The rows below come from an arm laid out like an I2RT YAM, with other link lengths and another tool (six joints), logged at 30 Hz.
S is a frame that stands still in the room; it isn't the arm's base.
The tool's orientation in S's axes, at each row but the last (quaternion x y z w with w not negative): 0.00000, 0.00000, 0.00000, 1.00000; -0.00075, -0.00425, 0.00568, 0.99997; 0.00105, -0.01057, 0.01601, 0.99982; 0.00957, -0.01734, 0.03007, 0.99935; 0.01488, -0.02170, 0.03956, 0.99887; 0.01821, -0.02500, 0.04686, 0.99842; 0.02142, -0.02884, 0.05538, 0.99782; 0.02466, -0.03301, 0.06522, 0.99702; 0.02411, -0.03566, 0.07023, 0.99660; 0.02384, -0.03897, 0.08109, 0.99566; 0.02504, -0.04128, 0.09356, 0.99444; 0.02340, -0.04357, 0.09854, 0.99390; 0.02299, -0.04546, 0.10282, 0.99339
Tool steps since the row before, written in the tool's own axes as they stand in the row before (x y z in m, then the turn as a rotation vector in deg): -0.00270, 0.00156, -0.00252, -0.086, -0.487, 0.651; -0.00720, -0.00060, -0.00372, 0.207, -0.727, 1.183; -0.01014, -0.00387, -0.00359, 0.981, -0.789, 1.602; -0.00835, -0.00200, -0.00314, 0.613, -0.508, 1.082; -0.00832, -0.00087, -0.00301, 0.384, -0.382, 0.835; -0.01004, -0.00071, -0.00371, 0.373, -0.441, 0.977; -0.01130, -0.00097, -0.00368, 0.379, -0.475, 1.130; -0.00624, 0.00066, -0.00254, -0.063, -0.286, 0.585; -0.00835, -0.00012, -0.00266, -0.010, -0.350, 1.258; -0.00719, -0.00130, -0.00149, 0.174, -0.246, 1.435; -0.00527, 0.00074, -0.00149, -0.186, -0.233, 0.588; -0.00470, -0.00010, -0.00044, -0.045, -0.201, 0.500; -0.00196, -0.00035, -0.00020, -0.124, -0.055, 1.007
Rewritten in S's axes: -0.00270, 0.00156, -0.00252, -0.086, -0.487, 0.651; -0.00716, -0.00069, -0.00378, 0.205, -0.723, 1.186; -0.00993, -0.00418, -0.00381, 0.972, -0.761, 1.621; -0.00810, -0.00243, -0.00347, 0.605, -0.492, 1.094; -0.00809, -0.00142, -0.00340, 0.378, -0.377, 0.840; -0.00974, -0.00149, -0.00425, 0.365, -0.442, 0.979; -0.01090, -0.00203, -0.00439, 0.367, -0.482, 1.131; -0.00610, -0.00001, -0.00293, -0.061, -0.323, 0.566; -0.00805, -0.00113, -0.00328, -0.045, -0.414, 1.238; -0.00675, -0.00235, -0.00212, 0.106, -0.292, 1.433; -0.00518, -0.00016, -0.00191, -0.184, -0.297, 0.559; -0.00454, -0.00098, -0.00087, -0.045, -0.233, 0.486; -0.00182, -0.00073, -0.00040, -0.196, -0.134, 0.988
